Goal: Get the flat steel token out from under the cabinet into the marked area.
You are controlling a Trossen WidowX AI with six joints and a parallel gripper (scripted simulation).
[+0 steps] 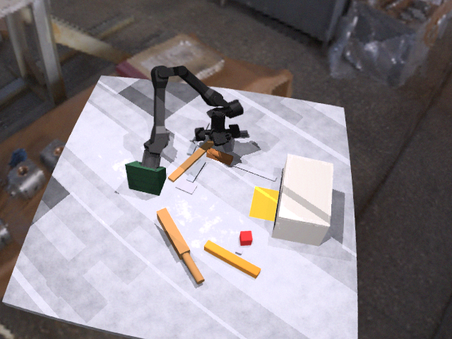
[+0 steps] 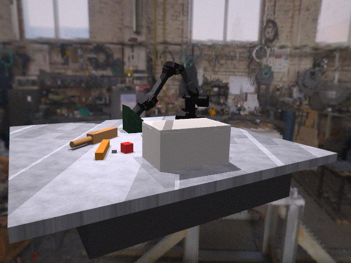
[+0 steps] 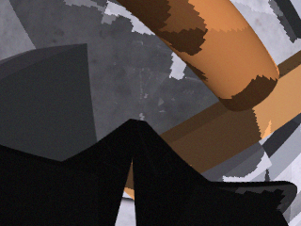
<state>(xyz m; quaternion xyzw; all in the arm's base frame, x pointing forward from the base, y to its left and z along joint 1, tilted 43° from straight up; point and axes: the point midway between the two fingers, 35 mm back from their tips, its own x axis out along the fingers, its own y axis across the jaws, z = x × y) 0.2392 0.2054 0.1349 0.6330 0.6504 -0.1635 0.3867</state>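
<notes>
Now: gripper tip 40 mm short of the grey block, 10 mm to the right of it and 30 mm below it. From my gripper tip the other things lie so: flat grey token 400 mm ahead, 250 mm to the right, 10 mm below; small dark tool 40 mm ahead, 70 mm to the left; flat orange stick 80 mm behind, 90 mm to the right.
</notes>
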